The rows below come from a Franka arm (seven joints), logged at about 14 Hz.
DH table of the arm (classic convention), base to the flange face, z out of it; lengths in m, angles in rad. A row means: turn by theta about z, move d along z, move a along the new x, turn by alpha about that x. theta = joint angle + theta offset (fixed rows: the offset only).
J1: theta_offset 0  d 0.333  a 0  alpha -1.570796
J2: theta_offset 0  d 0  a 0  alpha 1.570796
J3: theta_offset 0  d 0.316  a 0.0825  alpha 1.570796
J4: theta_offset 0  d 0  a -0.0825  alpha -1.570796
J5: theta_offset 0  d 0.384  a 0  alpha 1.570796
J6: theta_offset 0  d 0  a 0.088  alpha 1.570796
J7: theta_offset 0  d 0.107  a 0  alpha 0
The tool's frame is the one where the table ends.
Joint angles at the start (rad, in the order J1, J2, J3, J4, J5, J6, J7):
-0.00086 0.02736 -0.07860 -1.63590 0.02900 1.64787 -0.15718
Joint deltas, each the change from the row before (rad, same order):
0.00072 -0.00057 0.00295 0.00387 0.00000 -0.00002 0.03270
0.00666 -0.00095 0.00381 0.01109 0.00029 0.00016 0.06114
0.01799 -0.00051 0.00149 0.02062 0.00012 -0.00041 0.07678
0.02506 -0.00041 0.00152 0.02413 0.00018 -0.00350 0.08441
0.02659 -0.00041 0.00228 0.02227 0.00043 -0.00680 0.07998
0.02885 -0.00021 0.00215 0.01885 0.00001 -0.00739 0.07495
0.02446 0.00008 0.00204 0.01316 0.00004 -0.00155 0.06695
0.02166 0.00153 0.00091 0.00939 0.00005 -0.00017 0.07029
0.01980 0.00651 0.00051 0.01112 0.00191 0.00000 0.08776
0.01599 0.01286 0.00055 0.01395 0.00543 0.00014 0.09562
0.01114 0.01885 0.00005 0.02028 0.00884 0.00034 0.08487
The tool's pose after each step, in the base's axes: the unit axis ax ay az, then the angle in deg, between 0 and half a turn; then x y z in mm. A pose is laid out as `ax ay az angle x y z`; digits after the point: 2 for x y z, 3 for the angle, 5 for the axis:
-0.99972 -0.02316 0.00407 178.405 566.14 -39.55 587.22
-1.00000 0.00210 -0.00153 178.441 566.92 -33.66 593.06
-0.99947 0.03058 -0.01123 178.441 568.30 -22.63 603.16
-0.99802 0.05924 -0.02096 178.309 569.14 -7.50 614.62
-0.99603 0.08450 -0.02800 178.066 568.91 8.98 624.88
-0.99381 0.10615 -0.03283 177.796 567.88 26.61 633.32
-0.99131 0.12609 -0.03754 177.491 566.98 41.65 639.42
-0.98792 0.14963 -0.04022 177.190 566.40 54.52 643.03
-0.98230 0.18281 -0.04083 176.785 567.18 66.55 644.65
-0.97438 0.22150 -0.03898 176.251 569.89 77.23 643.99
-0.96565 0.25723 -0.03671 175.594 574.65 85.68 642.88

